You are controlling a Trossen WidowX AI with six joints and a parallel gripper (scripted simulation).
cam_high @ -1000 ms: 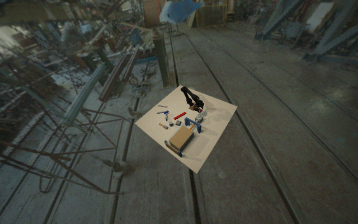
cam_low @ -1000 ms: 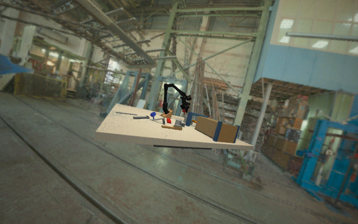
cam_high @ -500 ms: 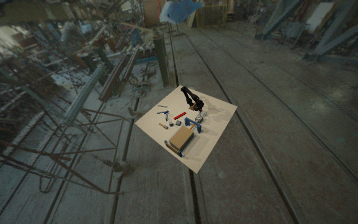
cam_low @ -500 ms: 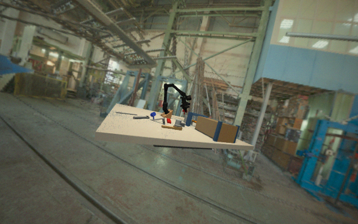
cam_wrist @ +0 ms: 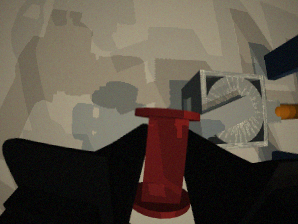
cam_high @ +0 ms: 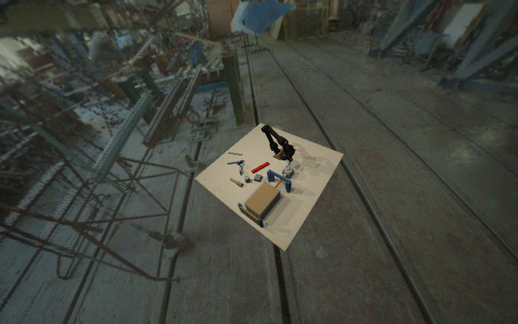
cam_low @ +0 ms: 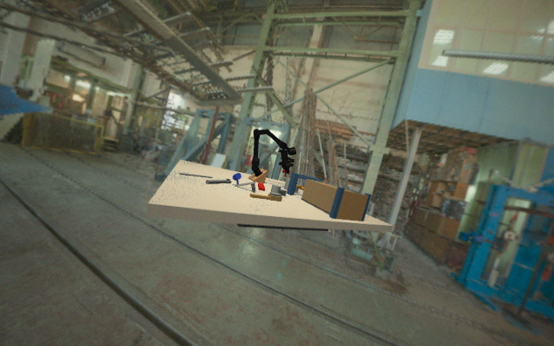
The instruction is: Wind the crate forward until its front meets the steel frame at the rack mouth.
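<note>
Right now the red knob is 20 mm to the right of my gripper tip. From my gripper tip the other things lie so: winch handle 30 mm ahead, 30 mm below; blue steel frame 250 mm ahead, 10 mm to the left, 30 mm below; grey winch 80 mm ahead, 10 mm to the left, 100 mm below.
</note>
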